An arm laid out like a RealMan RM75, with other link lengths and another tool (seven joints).
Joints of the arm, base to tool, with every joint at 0 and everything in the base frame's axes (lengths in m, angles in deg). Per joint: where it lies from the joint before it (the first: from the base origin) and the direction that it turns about. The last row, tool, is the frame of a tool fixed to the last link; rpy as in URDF.
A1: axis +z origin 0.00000 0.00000 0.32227
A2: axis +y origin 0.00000 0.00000 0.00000
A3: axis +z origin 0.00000 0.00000 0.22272
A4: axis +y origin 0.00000 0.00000 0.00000
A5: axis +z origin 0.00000 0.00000 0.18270
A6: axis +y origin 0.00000 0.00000 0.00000
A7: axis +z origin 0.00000 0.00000 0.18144
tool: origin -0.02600 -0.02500 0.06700 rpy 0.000 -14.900 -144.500
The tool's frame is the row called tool.
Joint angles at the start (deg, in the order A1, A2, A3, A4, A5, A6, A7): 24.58 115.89 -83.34 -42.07 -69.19 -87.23 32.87
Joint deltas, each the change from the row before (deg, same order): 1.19 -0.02 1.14 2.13 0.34 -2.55 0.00; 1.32 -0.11 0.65 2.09 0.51 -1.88 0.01; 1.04 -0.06 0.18 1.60 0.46 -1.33 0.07; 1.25 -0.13 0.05 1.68 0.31 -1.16 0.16; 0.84 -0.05 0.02 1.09 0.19 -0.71 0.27; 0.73 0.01 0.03 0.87 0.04 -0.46 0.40; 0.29 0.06 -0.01 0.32 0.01 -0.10 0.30; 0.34 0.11 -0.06 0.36 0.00 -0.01 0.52; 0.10 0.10 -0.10 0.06 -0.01 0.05 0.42; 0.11 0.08 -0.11 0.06 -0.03 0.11 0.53; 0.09 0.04 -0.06 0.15 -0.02 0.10 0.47; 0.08 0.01 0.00 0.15 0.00 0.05 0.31
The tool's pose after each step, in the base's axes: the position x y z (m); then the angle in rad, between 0 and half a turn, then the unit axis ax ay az. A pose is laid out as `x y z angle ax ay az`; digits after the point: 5 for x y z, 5 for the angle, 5 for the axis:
0.04964 0.28409 0.03062 2.60495 -0.06664 -0.99748 -0.02453
0.04652 0.28269 0.03390 2.58324 -0.06759 -0.99764 -0.01194
0.04383 0.28104 0.03546 2.56825 -0.06849 -0.99765 -0.00043
0.04122 0.27973 0.03604 2.55919 -0.06917 -0.99753 0.01213
0.03933 0.27903 0.03623 2.55352 -0.07084 -0.99726 0.02110
0.03771 0.27872 0.03576 2.55085 -0.07348 -0.99687 0.02911
0.03690 0.27874 0.03519 2.54994 -0.07578 -0.99658 0.03283
0.03593 0.27895 0.03403 2.54983 -0.08005 -0.99607 0.03783
0.03537 0.27884 0.03311 2.55020 -0.08311 -0.99569 0.04115
0.03499 0.27900 0.03203 2.55179 -0.08712 -0.99520 0.04463
0.03510 0.27944 0.03116 2.55337 -0.09165 -0.99467 0.04734
0.03524 0.27992 0.03076 2.55405 -0.09491 -0.99428 0.04894

